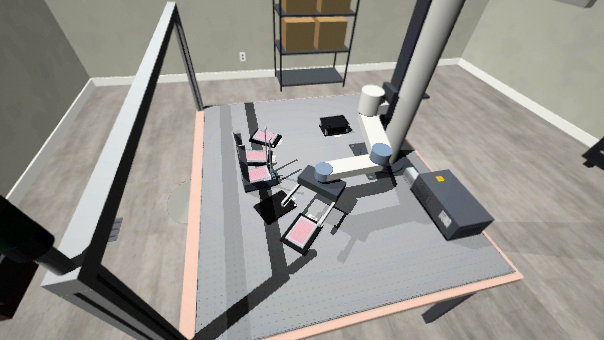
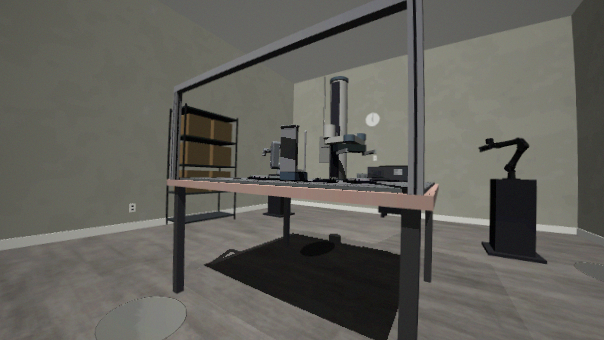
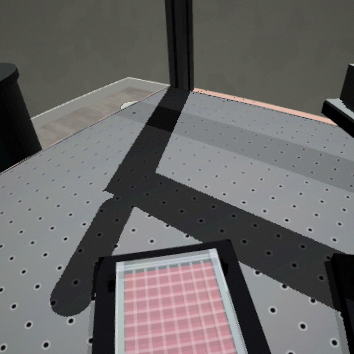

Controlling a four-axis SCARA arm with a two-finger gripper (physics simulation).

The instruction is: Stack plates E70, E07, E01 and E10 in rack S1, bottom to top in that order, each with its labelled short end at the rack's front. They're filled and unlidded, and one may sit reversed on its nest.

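Frame: origin at the arm's base, x ahead, y left, z up, level; metres.
Where they show: gripper, fingertip midpoint: (image 1: pixel 300 214) (image 2: pixel 361 150) (image 3: pixel 152 100).
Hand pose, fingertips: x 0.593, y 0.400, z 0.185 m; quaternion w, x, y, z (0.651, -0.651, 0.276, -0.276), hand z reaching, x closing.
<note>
Each offset is from my fingertips to the top centre of the thing. "pt": to the spot under its first point.
A pink-filled plate {dx -0.019, dy -0.017, dz -0.146 m} (image 1: pixel 303 232) (image 3: pixel 175 310) lies in a black nest near the middle of the table. My gripper (image 1: pixel 302 214) is open and empty, its two long fingers wide apart above the back end of this plate. Three more pink-filled plates show at the left: one {dx +0.134, dy -0.347, dz -0.103 m} (image 1: pixel 259 174) at the dark upright structure, one {dx +0.116, dy -0.529, dz -0.146 m} (image 1: pixel 256 156) just behind it, and one {pt dx +0.072, dy -0.387, dz +0.085 m} (image 1: pixel 265 136) farther back, turned at an angle. The plate labels are too small to read. I cannot tell for certain which structure is rack S1.
A dark upright tower {dx +0.128, dy -0.348, dz +0.133 m} (image 2: pixel 289 150) with thin rods beside it stands at the table's left. An empty black nest {dx +0.070, dy -0.178, dz -0.150 m} (image 1: pixel 272 211) lies left of the gripper. A black box-like fixture {dx -0.404, dy -0.715, dz -0.102 m} (image 1: pixel 335 124) sits at the back. A grey controller box {pt dx -0.680, dy +0.036, dz -0.057 m} (image 1: pixel 452 202) stands at the right.
</note>
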